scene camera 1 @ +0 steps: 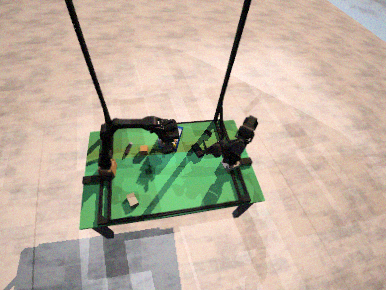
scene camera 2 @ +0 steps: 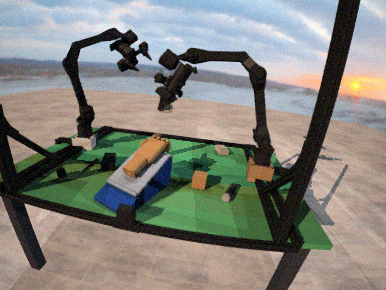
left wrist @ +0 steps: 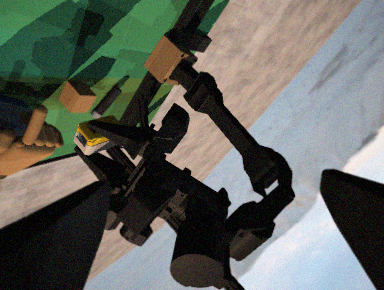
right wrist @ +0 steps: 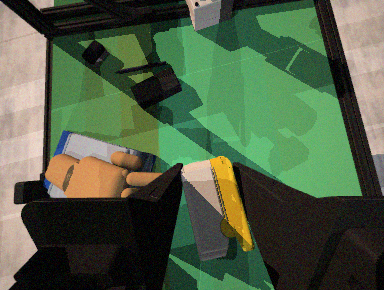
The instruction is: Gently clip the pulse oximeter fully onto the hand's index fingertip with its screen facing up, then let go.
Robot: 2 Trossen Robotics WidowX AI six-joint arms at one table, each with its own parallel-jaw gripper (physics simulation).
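Frame: origin at the left arm's base, x ahead, y left, z up, level; millimetres.
Seen in the pictures: left gripper, fingertip midpoint: (scene camera 1: 204, 150) (scene camera 2: 145, 65) (left wrist: 215, 186); right gripper, fingertip midpoint: (scene camera 1: 174, 145) (scene camera 2: 160, 109) (left wrist: 82, 134) (right wrist: 207, 168); left arm's base at its link origin: (scene camera 1: 231, 161) (scene camera 2: 85, 135); right arm's base at its link origin: (scene camera 1: 106, 165) (scene camera 2: 261, 162) (left wrist: 180, 70).
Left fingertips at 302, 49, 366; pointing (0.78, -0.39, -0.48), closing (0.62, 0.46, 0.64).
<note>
Pixels of each thing's middle, then the offset from my left fingertips to it, as dx, dy, dz.
- pulse oximeter at the middle of its body: (right wrist: 214, 201) (left wrist: 99, 134) (scene camera 2: 165, 108) +117, -198, -170
- orange cube at the middle of its body: (left wrist: 77, 97) (scene camera 2: 199, 179) (scene camera 1: 144, 150) +263, -373, -400
- dark cylinder at the middle of its body: (left wrist: 106, 102) (scene camera 2: 229, 191) +369, -433, -411
- beige block at the middle of its body: (scene camera 2: 221, 149) (scene camera 1: 132, 199) +435, -33, -410
- black box at the middle of its body: (right wrist: 157, 89) (scene camera 2: 108, 161) (scene camera 1: 197, 150) -119, -242, -407
- small black block at the middle of its body: (right wrist: 95, 54) (scene camera 2: 61, 174) -270, -369, -408
- pen at the middle of its body: (right wrist: 140, 67) -199, -269, -420
The pulse oximeter (left wrist: 92, 139) (right wrist: 201, 200), with one white half and one yellow half, is between the fingers of my right gripper (scene camera 2: 165, 106) (right wrist: 207, 168), which is shut on it above the table. Its screen cannot be made out. The tan hand (scene camera 2: 147, 150) (left wrist: 20, 152) (right wrist: 95, 177) lies on the blue and grey wedge (scene camera 2: 162, 172) (right wrist: 95, 144), apart from the oximeter. One straight finger (left wrist: 35, 123) (right wrist: 144, 178) stands out; its tip is hidden by my gripper in the right wrist view. My left gripper (scene camera 2: 143, 64) is open and empty, high up.
An orange cube (scene camera 1: 144, 149) (scene camera 2: 199, 180) (left wrist: 76, 99) and a dark cylinder (scene camera 2: 230, 192) (left wrist: 107, 102) lie beside the wedge. A beige block (scene camera 1: 132, 200) (scene camera 2: 222, 150) lies farther off. A black box (scene camera 2: 108, 161) (right wrist: 156, 87), a small black block (scene camera 2: 61, 173) (right wrist: 95, 52) and a pen (right wrist: 142, 68) lie on the wedge's other side.
</note>
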